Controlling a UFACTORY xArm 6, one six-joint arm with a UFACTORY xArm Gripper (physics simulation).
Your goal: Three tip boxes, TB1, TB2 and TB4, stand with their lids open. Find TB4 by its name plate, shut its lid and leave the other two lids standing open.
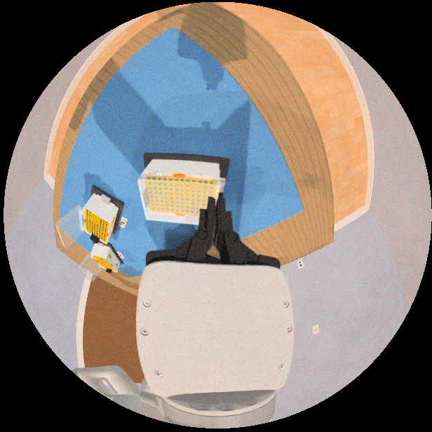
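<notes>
The nearest tip box (182, 167), white with a yellow rack, sits in a dark holder (150, 159). A clear pane seems to lie over its rack, hazy with a pale rim; whether it is fully down I cannot tell. No name plate shows on this box. A second tip box (100, 222) at the left has its clear lid (70, 226) standing open; its name plate (123, 222) is too small to read. A third tip box (105, 256) beyond it also has its lid (89, 267) open, its plate (120, 255) unreadable. My gripper (214, 207) is shut and empty, over the nearest box's right corner.
The boxes stand on a blue mat (135, 100) with a wooden border (295, 115). The two left boxes stand close together near the mat's edge. Shadows of the arm and gripper fall on the mat beyond the nearest box. A brown surface (110, 330) lies at the lower left.
</notes>
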